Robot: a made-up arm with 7 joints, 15 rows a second.
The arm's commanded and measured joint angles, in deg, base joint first. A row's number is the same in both.
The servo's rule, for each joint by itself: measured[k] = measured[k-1] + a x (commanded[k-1-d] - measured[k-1]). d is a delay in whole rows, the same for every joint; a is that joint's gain. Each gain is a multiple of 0.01, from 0.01 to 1. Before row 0 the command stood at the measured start. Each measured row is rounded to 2 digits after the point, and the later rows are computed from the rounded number. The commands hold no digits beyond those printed.
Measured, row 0: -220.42, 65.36, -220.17, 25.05, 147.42, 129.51, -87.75
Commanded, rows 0 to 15: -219.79, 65.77, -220.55, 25.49, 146.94, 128.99, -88.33; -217.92, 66.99, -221.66, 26.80, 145.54, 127.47, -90.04; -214.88, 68.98, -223.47, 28.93, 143.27, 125.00, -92.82; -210.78, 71.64, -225.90, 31.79, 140.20, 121.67, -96.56; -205.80, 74.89, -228.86, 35.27, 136.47, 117.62, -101.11; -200.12, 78.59, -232.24, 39.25, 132.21, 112.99, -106.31; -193.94, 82.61, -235.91, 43.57, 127.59, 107.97, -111.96; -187.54, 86.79, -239.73, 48.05, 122.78, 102.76, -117.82; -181.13, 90.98, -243.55, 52.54, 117.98, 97.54, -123.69; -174.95, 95.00, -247.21, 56.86, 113.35, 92.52, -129.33; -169.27, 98.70, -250.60, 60.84, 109.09, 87.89, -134.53; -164.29, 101.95, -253.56, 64.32, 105.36, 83.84, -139.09; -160.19, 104.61, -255.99, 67.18, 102.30, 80.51, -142.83; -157.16, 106.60, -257.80, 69.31, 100.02, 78.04, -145.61; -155.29, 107.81, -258.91, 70.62, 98.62, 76.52, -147.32; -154.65, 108.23, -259.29, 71.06, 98.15, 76.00, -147.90
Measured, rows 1 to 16: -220.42, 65.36, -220.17, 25.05, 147.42, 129.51, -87.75; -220.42, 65.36, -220.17, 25.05, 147.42, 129.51, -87.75; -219.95, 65.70, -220.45, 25.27, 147.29, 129.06, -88.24; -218.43, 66.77, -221.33, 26.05, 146.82, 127.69, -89.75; -215.77, 68.60, -222.89, 27.52, 145.86, 125.38, -92.33; -212.03, 71.12, -225.09, 29.70, 144.33, 122.19, -95.88; -207.36, 74.25, -227.84, 32.54, 142.21, 118.26, -100.27; -201.93, 77.85, -231.05, 35.96, 139.51, 113.73, -105.34; -195.94, 81.80, -234.60, 39.84, 136.29, 108.78, -110.90; -189.64, 85.94, -238.34, 44.03, 132.64, 103.60, -116.71; -183.26, 90.12, -242.14, 48.37, 128.68, 98.39, -122.57; -177.03, 94.17, -245.84, 52.70, 124.54, 93.34, -128.25; -171.21, 97.93, -249.31, 56.85, 120.37, 88.65, -133.53; -166.02, 101.27, -252.41, 60.66, 116.32, 84.51, -138.20; -161.65, 104.04, -255.02, 63.99, 112.53, 81.07, -142.09; -158.28, 106.16, -257.05, 66.70, 109.15, 78.46, -145.05
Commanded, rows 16 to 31: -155.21, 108.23, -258.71, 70.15, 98.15, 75.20, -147.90; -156.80, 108.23, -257.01, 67.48, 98.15, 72.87, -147.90; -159.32, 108.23, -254.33, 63.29, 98.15, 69.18, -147.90; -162.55, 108.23, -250.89, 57.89, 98.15, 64.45, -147.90; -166.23, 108.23, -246.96, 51.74, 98.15, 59.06, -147.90; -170.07, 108.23, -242.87, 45.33, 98.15, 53.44, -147.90; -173.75, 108.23, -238.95, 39.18, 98.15, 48.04, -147.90; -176.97, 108.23, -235.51, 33.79, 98.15, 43.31, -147.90; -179.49, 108.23, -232.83, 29.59, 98.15, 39.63, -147.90; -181.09, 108.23, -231.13, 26.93, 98.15, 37.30, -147.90; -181.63, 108.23, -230.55, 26.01, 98.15, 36.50, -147.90; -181.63, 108.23, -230.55, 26.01, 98.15, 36.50, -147.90; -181.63, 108.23, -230.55, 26.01, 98.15, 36.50, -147.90; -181.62, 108.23, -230.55, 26.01, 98.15, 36.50, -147.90; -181.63, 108.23, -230.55, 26.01, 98.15, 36.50, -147.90; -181.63, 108.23, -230.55, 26.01, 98.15, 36.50, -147.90
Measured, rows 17 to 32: -156.04, 107.53, -258.41, 68.70, 106.31, 76.79, -146.96; -155.00, 108.11, -259.05, 69.90, 104.11, 76.11, -147.75; -155.16, 108.21, -258.80, 70.03, 102.50, 75.33, -147.88; -156.39, 108.23, -257.49, 68.73, 101.33, 73.21, -147.90; -158.59, 108.23, -255.18, 65.96, 100.47, 69.74, -147.90; -161.56, 108.23, -252.05, 61.84, 99.84, 65.19, -147.90; -165.06, 108.23, -248.33, 56.69, 99.38, 59.92, -147.90; -168.82, 108.23, -244.34, 50.90, 99.05, 54.35, -147.90; -172.52, 108.23, -240.41, 44.92, 98.81, 48.92, -147.90; -175.86, 108.23, -236.83, 39.24, 98.63, 44.10, -147.90; -178.58, 108.23, -233.91, 34.32, 98.50, 40.26, -147.90; -180.46, 108.23, -231.88, 30.55, 98.41, 37.71, -147.90; -181.34, 108.23, -230.91, 28.23, 98.34, 36.67, -147.90; -181.56, 108.23, -230.65, 27.10, 98.29, 36.52, -147.90; -181.61, 108.23, -230.58, 26.54, 98.25, 36.50, -147.90; -181.62, 108.23, -230.56, 26.27, 98.22, 36.50, -147.90
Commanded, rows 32 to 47: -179.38, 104.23, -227.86, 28.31, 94.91, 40.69, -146.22; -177.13, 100.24, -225.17, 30.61, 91.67, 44.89, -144.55; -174.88, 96.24, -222.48, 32.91, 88.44, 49.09, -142.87; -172.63, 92.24, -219.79, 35.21, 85.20, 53.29, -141.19; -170.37, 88.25, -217.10, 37.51, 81.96, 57.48, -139.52; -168.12, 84.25, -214.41, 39.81, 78.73, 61.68, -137.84; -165.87, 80.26, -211.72, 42.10, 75.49, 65.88, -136.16; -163.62, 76.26, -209.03, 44.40, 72.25, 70.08, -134.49; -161.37, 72.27, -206.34, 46.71, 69.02, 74.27, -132.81; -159.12, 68.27, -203.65, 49.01, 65.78, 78.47, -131.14; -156.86, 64.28, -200.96, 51.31, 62.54, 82.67, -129.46; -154.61, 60.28, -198.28, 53.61, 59.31, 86.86, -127.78; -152.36, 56.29, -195.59, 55.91, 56.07, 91.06, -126.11; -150.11, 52.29, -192.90, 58.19, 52.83, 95.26, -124.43; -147.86, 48.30, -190.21, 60.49, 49.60, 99.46, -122.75; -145.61, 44.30, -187.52, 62.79, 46.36, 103.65, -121.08
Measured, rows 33 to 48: -181.63, 108.23, -230.55, 26.14, 98.20, 36.50, -147.90; -181.63, 108.23, -230.55, 26.07, 98.19, 36.50, -147.90; -179.94, 104.91, -228.59, 27.21, 97.30, 40.10, -146.49; -177.83, 101.03, -226.09, 28.94, 95.78, 44.22, -144.86; -175.62, 97.05, -223.45, 30.96, 93.80, 48.41, -143.19; -173.38, 93.06, -220.78, 33.13, 91.48, 52.61, -141.51; -171.12, 89.07, -218.09, 35.36, 88.91, 56.80, -139.84; -168.87, 85.07, -215.40, 37.63, 86.16, 61.00, -138.16; -166.62, 81.08, -212.71, 39.91, 83.28, 65.20, -136.48; -164.37, 77.08, -210.02, 42.20, 80.30, 69.40, -134.81; -162.12, 73.09, -207.33, 44.50, 77.25, 73.59, -133.13; -159.87, 69.09, -204.64, 46.80, 74.15, 77.79, -131.46; -157.61, 65.10, -201.95, 49.10, 71.02, 81.99, -129.78; -155.36, 61.10, -199.27, 51.40, 67.86, 86.18, -128.10; -153.11, 57.11, -196.58, 53.70, 64.68, 90.38, -126.43; -150.86, 53.11, -193.89, 55.99, 61.48, 94.58, -124.75
